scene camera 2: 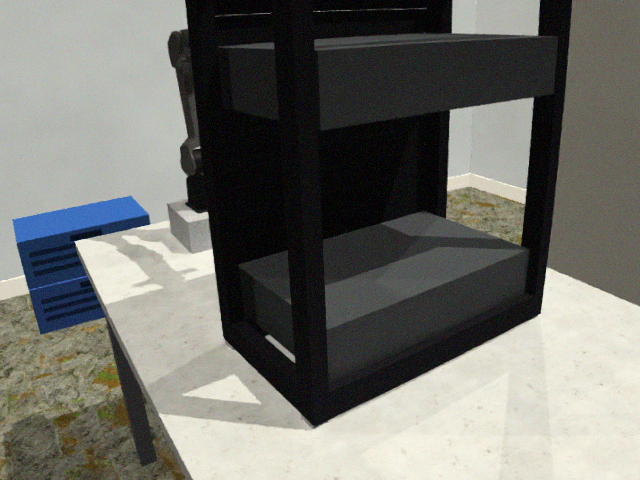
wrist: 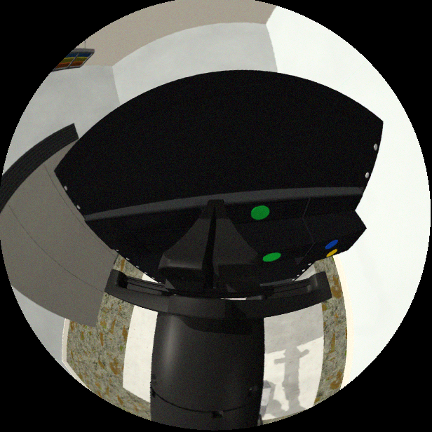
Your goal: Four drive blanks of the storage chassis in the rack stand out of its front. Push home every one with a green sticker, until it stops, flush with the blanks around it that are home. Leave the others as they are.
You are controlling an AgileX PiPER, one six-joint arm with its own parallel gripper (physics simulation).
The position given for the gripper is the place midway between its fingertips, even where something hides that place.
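Observation:
A black rack (scene camera 2: 324, 139) stands in the scene, and the wrist view shows the rack (wrist: 275, 147) too. The gripper (wrist: 216, 207) is visible there as well.

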